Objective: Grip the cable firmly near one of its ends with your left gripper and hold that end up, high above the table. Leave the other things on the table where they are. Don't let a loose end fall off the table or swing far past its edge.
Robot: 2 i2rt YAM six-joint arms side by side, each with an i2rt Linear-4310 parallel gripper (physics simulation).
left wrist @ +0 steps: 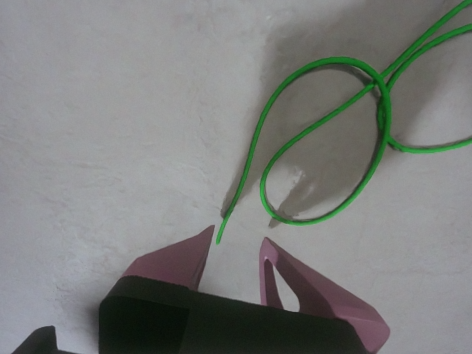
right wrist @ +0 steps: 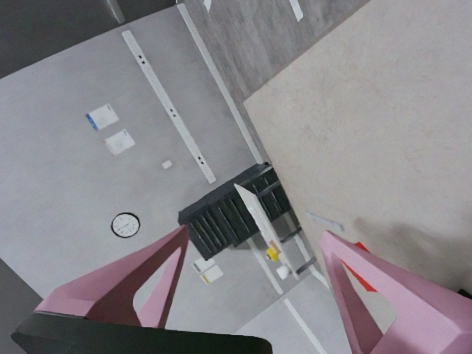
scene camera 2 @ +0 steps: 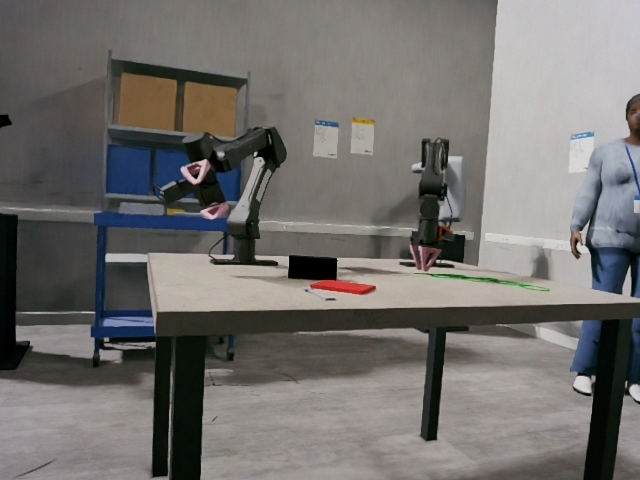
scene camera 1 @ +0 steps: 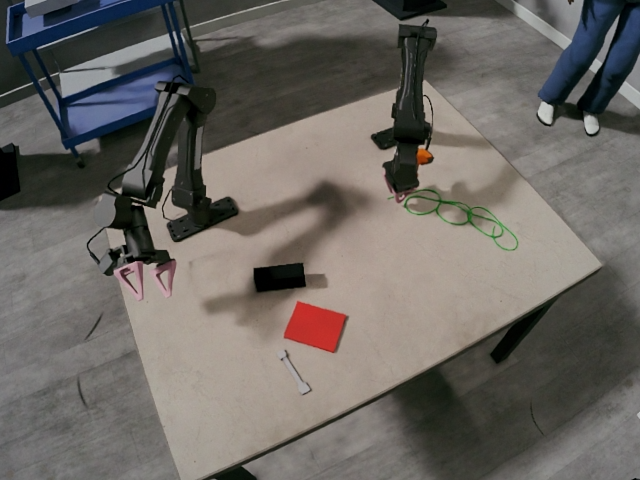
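Observation:
The green cable (scene camera 1: 469,217) (scene camera 2: 491,280) (left wrist: 340,60) lies in several loops on the table, at the right in both scene views. Its near end (left wrist: 218,240) shows in the left wrist view just inside the left-hand fingertip, not pinched. My left gripper (scene camera 1: 399,199) (scene camera 2: 425,268) (left wrist: 237,238) points down low over that end, its fingers partly open with a gap between them. In scene camera 1 the fingers hide part of the cable near this end. My right gripper (scene camera 1: 154,297) (scene camera 2: 203,196) (right wrist: 254,234) is wide open and empty, high over the table's left edge.
On the table (scene camera 1: 232,413) (scene camera 2: 248,299) lie a black block (scene camera 1: 279,277) (scene camera 2: 312,267), a red flat piece (scene camera 1: 315,327) (scene camera 2: 342,286) and a grey wrench-like bar (scene camera 1: 293,372) (scene camera 2: 319,294). They are left of the cable in both scene views.

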